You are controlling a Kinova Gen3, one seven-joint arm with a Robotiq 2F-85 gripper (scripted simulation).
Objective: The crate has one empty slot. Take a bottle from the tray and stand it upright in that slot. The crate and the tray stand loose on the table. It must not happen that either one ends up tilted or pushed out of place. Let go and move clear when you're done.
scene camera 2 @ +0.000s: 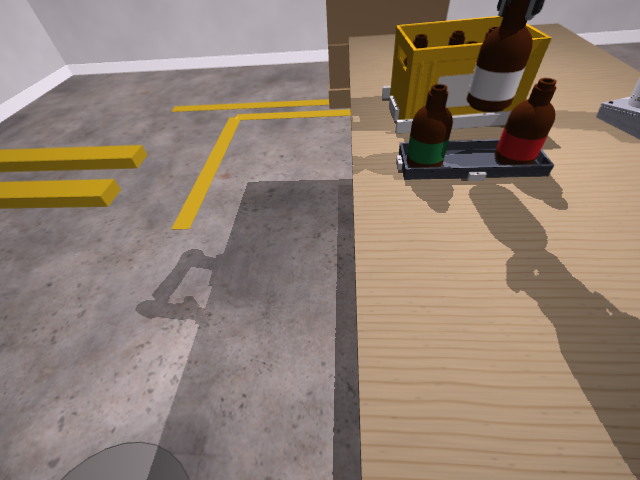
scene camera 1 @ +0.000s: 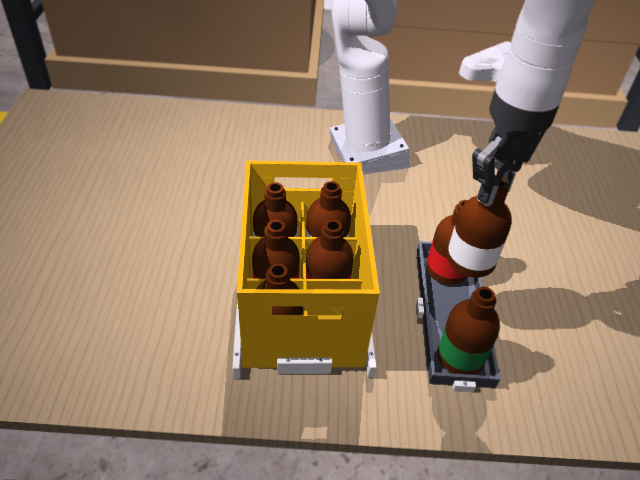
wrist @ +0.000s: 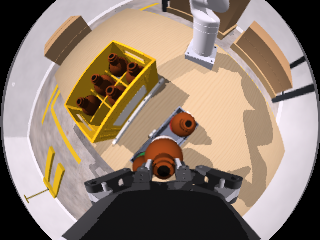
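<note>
You'd see my gripper in the wrist view, and it's visible elsewhere in the pictures too. They also show a yellow crate and a green-banded bottle.
</note>
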